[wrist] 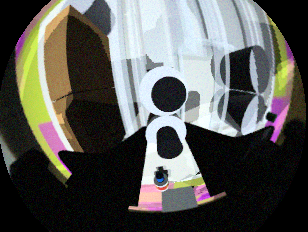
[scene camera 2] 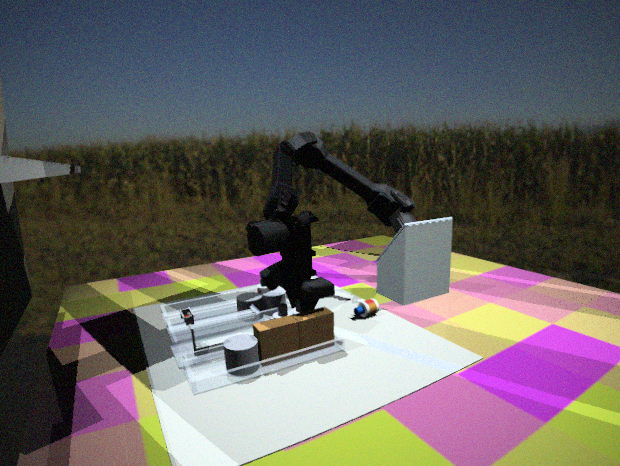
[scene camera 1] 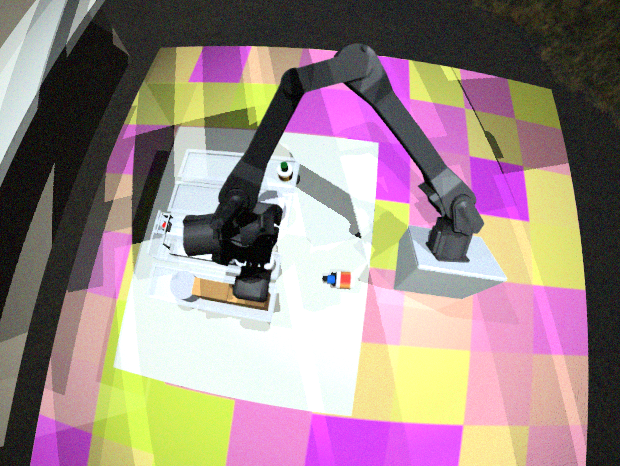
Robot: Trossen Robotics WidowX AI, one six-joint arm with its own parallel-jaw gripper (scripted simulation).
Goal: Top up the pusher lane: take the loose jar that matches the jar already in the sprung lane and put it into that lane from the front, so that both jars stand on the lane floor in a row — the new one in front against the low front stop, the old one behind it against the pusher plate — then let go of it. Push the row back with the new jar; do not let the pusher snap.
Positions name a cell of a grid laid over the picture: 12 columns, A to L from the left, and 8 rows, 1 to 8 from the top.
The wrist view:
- my gripper: G5
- jar: G5
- jar: G4
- grey cylinder: J4
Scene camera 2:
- my gripper: F6
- grey cylinder: E7
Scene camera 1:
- my gripper: F5
